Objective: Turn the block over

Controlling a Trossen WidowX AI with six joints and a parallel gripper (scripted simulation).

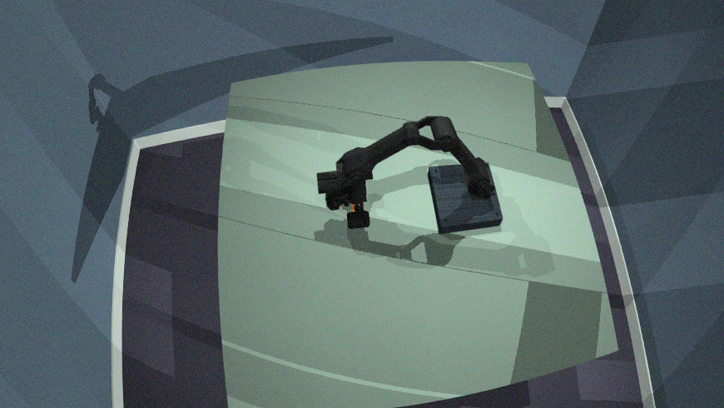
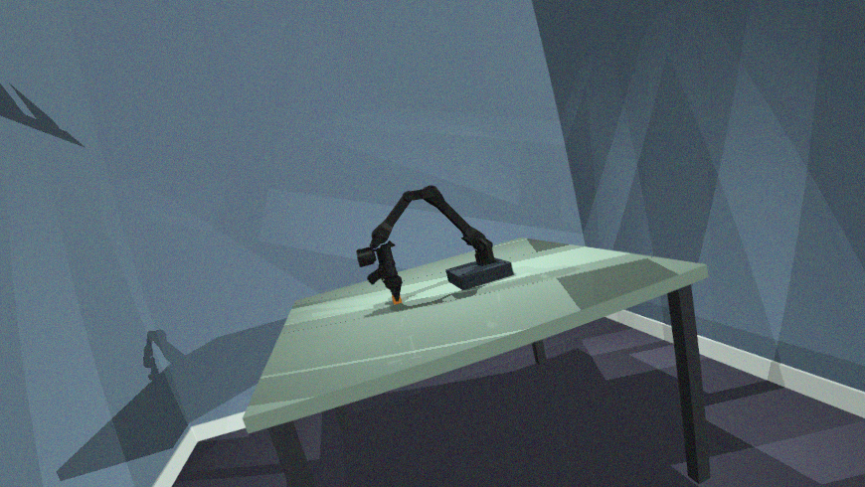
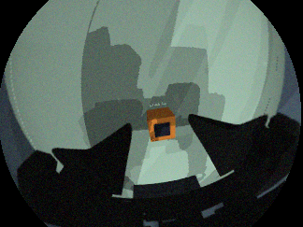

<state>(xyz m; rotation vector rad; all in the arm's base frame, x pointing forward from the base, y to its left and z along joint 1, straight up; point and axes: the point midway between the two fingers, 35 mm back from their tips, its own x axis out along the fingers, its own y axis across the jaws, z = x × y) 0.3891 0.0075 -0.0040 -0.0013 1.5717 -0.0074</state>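
My gripper tip is 1 cm below the orange block.
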